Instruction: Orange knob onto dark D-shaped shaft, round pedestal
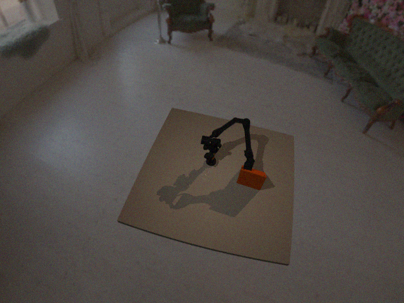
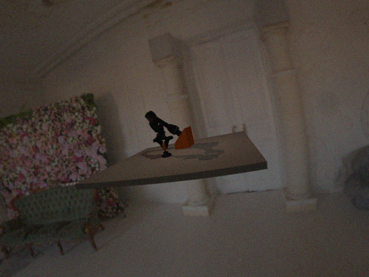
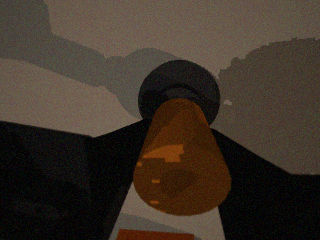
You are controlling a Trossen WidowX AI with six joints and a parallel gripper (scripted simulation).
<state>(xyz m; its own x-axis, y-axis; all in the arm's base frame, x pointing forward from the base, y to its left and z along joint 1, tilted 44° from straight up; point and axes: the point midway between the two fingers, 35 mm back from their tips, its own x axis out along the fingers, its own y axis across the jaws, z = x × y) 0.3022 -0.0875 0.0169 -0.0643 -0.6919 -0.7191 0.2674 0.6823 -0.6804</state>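
The orange knob lies 2 cm above my gripper tip. Also, from my gripper tip: dark round pedestal (4 cm below).
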